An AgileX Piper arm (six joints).
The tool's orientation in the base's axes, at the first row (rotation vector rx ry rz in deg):
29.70 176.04 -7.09
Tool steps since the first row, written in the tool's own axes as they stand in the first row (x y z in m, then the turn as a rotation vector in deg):
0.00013 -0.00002 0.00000 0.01 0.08 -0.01
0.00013 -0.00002 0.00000 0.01 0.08 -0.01
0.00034 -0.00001 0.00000 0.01 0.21 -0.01
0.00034 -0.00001 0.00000 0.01 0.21 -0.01
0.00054 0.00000 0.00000 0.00 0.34 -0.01
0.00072 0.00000 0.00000 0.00 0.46 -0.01
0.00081 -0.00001 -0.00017 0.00 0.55 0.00
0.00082 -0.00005 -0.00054 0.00 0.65 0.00
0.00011 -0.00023 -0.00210 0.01 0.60 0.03
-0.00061 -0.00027 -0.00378 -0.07 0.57 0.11
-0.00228 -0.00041 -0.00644 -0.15 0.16 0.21
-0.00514 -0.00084 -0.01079 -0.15 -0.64 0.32
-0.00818 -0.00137 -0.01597 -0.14 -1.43 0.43
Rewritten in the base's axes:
-0.00013 0.00002 0.00000 0.02 0.08 0.00
-0.00013 0.00002 0.00000 0.02 0.08 0.00
-0.00032 0.00010 -0.00001 0.06 0.20 -0.01
-0.00032 0.00010 -0.00001 0.06 0.20 -0.01
-0.00051 0.00018 -0.00002 0.11 0.32 -0.02
-0.00068 0.00024 -0.00003 0.15 0.43 -0.02
-0.00077 0.00027 0.00014 0.18 0.52 -0.04
-0.00080 0.00027 0.00051 0.21 0.61 -0.05
-0.00020 -0.00001 0.00211 0.19 0.57 -0.07
0.00045 -0.00014 0.00381 0.25 0.50 -0.15
0.00196 -0.00060 0.00653 0.20 0.08 -0.22
0.00447 -0.00158 0.01100 -0.07 -0.68 -0.27
0.00712 -0.00265 0.01631 -0.33 -1.43 -0.32

